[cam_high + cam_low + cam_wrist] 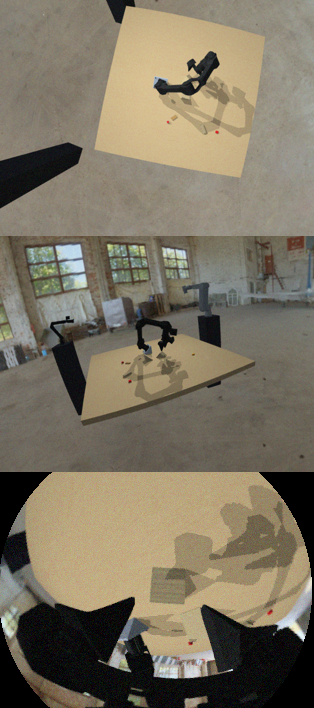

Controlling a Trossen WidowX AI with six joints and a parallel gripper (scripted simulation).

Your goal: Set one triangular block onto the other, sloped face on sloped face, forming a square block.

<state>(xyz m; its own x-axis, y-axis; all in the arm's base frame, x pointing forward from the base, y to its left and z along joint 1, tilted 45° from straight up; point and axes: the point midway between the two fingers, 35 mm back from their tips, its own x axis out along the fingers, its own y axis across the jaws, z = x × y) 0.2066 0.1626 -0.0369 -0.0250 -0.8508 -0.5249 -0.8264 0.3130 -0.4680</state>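
My gripper tip is now 50 mm above the triangular block, 20 mm to the left of it and 20 mm past it. From my gripper tip the other things lie so: tan block (360 mm to the right, 70 mm below, 20 mm behind); then orange piece (250 mm to the left, 120 mm ahead, 70 mm below); then red cube (410 mm to the right, 60 mm below, 50 mm behind).
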